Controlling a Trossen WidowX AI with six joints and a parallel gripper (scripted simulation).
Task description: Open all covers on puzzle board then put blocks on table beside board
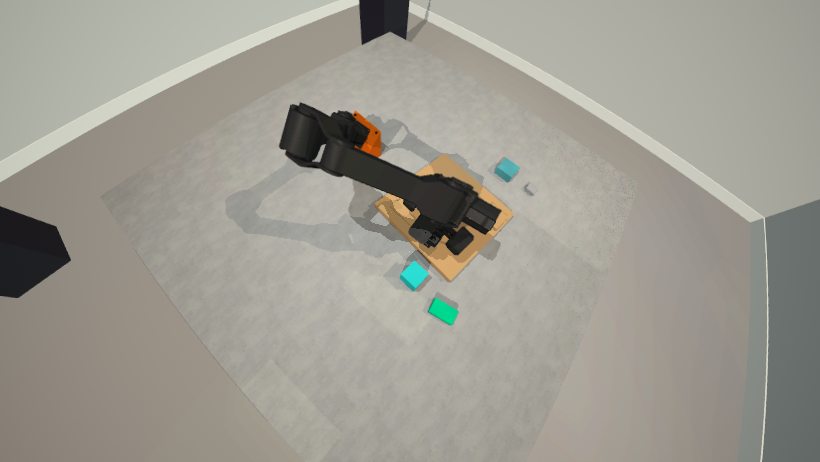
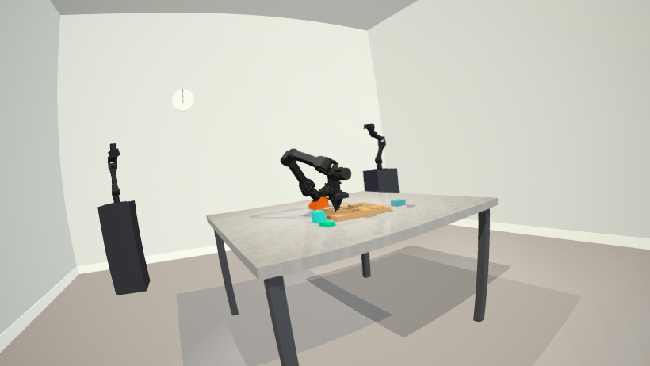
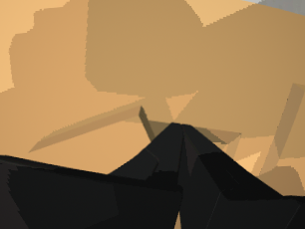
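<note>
Right now the cyan block is 4 cm ahead of my gripper tip and 12 cm to the right of it. The rest, counted from my gripper tip: green block (15 cm ahead, 13 cm to the right, 2 cm below); then small grey block (14 cm ahead, 37 cm to the left, 2 cm below).
</note>
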